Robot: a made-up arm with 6 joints.
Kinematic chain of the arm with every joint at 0, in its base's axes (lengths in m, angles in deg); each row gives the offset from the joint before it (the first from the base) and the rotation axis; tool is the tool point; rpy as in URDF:
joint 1: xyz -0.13 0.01 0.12 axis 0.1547 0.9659 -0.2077
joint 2: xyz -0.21 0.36 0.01 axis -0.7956 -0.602 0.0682
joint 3: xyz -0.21 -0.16 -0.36 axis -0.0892 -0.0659 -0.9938
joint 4: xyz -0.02 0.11 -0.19 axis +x
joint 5: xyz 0 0.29 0.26 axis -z
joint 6: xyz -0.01 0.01 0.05 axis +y
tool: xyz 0.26 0 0.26 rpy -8.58 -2.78 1.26
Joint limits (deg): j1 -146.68..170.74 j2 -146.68..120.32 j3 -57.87..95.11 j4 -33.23..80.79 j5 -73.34..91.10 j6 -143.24..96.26
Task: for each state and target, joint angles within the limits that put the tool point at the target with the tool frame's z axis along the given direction. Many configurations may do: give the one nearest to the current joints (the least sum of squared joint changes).
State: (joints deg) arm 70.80 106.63 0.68 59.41 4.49 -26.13
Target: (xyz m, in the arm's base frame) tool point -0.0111 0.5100 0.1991 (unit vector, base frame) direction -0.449 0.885 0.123
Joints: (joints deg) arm 63.70 106.33 34.67 -5.11 9.84 -7.15
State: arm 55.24 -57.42 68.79 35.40 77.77 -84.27
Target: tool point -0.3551 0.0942 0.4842 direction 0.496 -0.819 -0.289
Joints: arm 44.21 -80.30 52.89 38.76 77.19 -39.61
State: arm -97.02 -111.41 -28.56 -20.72 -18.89 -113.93
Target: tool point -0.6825 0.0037 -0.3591 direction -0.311 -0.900 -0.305
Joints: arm -107.97 -107.28 -10.10 -23.89 -10.63 -78.68
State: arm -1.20 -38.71 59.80 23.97 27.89 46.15
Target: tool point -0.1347 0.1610 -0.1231 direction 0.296 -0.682 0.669
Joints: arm -12.42 -20.27 54.39 17.72 3.32 42.68
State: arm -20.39 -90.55 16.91 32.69 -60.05 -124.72
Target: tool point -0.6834 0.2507 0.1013 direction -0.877 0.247 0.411
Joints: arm -36.32 -90.98 61.64 25.47 -40.73 -99.29
